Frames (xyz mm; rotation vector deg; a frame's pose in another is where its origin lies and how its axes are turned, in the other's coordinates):
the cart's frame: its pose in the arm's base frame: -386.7 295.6 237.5 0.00 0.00 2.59
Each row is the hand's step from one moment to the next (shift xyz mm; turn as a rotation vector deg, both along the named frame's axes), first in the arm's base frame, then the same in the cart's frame.
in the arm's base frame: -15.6 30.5 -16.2 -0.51 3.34 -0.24
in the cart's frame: -14.2 31.2 -16.2 -0.36 3.36 -0.24
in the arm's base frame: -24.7 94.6 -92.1 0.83 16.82 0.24
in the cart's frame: -20.4 95.6 -92.1 1.59 16.77 0.24
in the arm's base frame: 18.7 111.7 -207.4 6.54 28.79 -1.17
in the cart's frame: 23.7 110.7 -207.4 7.83 28.47 -1.17
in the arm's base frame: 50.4 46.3 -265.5 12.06 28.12 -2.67
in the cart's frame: 52.4 44.0 -265.5 13.32 27.55 -2.67
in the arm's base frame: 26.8 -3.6 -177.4 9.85 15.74 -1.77
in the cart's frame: 26.6 -4.8 -177.4 10.55 15.28 -1.77
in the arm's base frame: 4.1 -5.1 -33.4 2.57 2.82 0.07
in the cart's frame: 3.9 -5.3 -33.4 2.69 2.70 0.07
